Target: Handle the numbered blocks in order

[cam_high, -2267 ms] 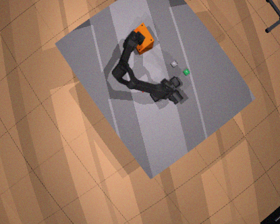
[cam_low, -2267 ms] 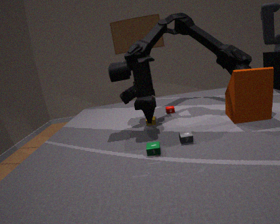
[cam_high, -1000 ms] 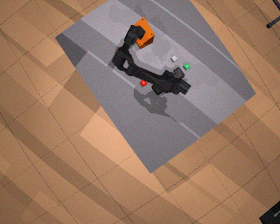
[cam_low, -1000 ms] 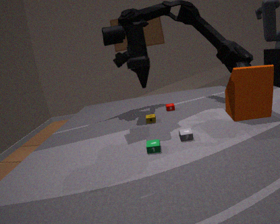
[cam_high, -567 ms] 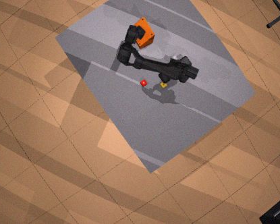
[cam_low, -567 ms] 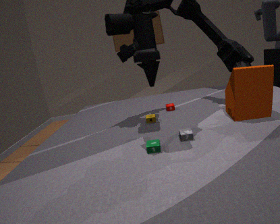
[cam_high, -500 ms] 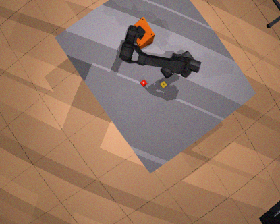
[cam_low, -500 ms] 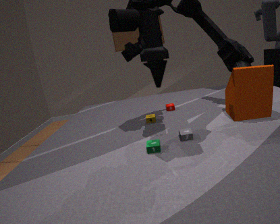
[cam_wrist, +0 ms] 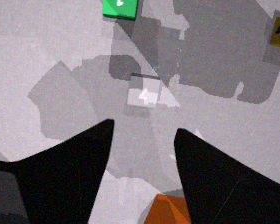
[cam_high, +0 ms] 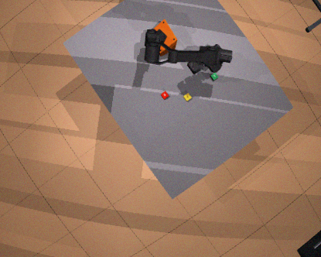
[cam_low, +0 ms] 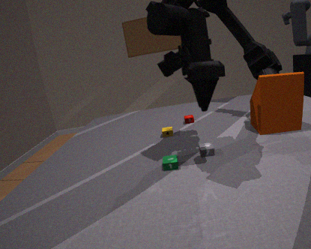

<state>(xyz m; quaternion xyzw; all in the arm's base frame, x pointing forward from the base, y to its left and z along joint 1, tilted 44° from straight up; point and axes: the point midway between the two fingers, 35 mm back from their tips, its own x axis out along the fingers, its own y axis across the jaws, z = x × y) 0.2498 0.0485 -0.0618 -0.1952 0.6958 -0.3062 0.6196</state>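
My gripper tip is 10 cm above the grey block. Round my gripper tip: red block 1 cm behind, 25 cm to the right, 10 cm below; yellow block 8 cm ahead, 17 cm to the right, 10 cm below; green block 9 cm ahead, 3 cm to the left, 10 cm below.
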